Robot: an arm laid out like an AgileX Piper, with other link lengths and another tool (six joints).
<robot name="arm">
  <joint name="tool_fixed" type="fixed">
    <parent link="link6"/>
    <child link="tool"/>
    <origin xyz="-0.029 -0.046 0.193" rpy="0 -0.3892 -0.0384"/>
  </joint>
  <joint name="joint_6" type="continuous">
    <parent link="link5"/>
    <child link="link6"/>
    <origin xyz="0 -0.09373 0" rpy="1.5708 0 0"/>
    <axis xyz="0 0 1"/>
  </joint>
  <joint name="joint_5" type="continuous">
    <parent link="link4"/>
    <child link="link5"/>
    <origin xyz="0 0 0" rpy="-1.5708 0 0"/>
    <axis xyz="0 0 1"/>
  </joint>
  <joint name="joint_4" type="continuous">
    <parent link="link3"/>
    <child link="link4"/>
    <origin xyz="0.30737 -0.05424 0" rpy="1.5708 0 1.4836"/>
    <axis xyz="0 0 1"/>
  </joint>
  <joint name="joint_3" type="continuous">
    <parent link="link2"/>
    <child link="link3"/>
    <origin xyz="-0.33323 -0.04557 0"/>
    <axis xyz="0 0 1"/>
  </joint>
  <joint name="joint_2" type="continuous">
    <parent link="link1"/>
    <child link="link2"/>
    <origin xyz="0 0 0" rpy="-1.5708 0 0"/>
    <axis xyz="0 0 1"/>
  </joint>
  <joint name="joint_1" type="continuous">
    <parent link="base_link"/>
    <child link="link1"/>
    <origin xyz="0 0 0.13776"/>
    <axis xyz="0 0 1"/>
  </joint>
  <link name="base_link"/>
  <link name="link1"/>
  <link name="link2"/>
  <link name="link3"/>
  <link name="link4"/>
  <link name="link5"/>
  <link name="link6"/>
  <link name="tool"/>
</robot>
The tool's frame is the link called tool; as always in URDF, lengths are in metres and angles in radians. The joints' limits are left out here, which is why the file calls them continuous.
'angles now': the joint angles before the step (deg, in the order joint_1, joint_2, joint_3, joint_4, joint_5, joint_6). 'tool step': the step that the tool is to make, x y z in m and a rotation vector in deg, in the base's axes. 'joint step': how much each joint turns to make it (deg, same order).
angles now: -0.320 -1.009 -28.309 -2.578 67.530 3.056
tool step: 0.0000 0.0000 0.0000 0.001 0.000 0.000
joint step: 0.001 0.000 0.000 -0.001 0.000 0.002
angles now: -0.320 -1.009 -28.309 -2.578 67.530 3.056
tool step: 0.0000 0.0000 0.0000 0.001 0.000 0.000
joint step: 0.001 0.000 0.000 -0.001 0.000 0.002
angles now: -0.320 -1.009 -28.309 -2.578 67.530 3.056
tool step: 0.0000 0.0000 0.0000 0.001 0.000 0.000
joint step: 0.001 0.000 0.000 -0.001 0.000 0.002
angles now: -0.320 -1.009 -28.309 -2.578 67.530 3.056
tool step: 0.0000 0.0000 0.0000 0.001 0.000 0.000
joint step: 0.001 0.000 0.000 -0.001 0.000 0.002
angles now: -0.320 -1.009 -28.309 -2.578 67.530 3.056
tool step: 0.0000 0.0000 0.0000 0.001 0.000 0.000
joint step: 0.001 0.000 0.000 -0.001 0.000 0.002
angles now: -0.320 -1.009 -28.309 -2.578 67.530 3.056
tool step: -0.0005 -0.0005 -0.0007 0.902 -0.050 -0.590
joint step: -0.001 0.006 -0.005 0.001 -0.001 1.078
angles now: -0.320 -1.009 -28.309 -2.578 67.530 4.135
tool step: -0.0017 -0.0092 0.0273 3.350 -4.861 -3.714
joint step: -0.016 0.001 -2.277 -1.629 -2.270 5.580
